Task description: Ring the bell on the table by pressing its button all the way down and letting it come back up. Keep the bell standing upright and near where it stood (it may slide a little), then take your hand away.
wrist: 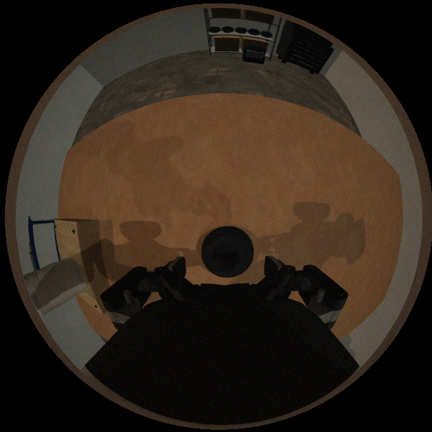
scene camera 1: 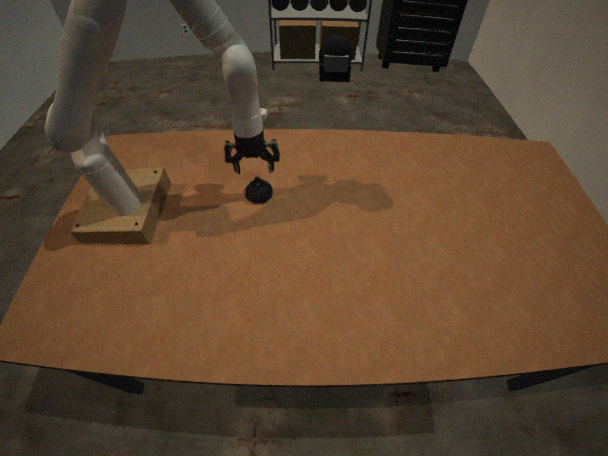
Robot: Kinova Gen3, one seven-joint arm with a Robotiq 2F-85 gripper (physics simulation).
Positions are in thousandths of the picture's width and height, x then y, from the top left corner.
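My gripper: in wrist view (520,615), also in scene camera 1 (419,376).
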